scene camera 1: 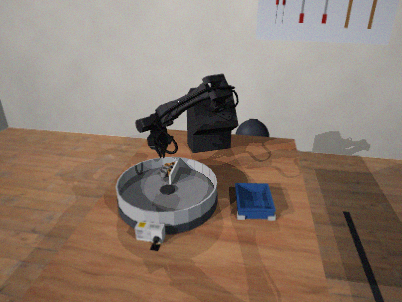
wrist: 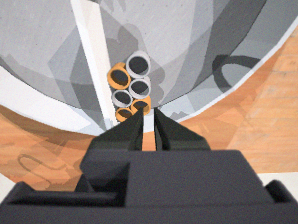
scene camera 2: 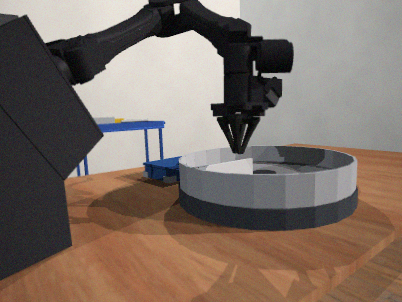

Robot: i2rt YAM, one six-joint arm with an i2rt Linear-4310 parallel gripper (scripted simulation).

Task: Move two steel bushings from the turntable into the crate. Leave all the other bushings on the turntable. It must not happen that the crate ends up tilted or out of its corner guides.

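Note:
Grey turntable (scene camera 1: 147, 190) (scene camera 2: 259, 167) (wrist: 183, 49) visible. Blue crate (scene camera 1: 255, 201) visible as well; in the wrist view the crate is out of frame. My gripper (scene camera 2: 238, 153) (wrist: 148, 112) is also in sight.

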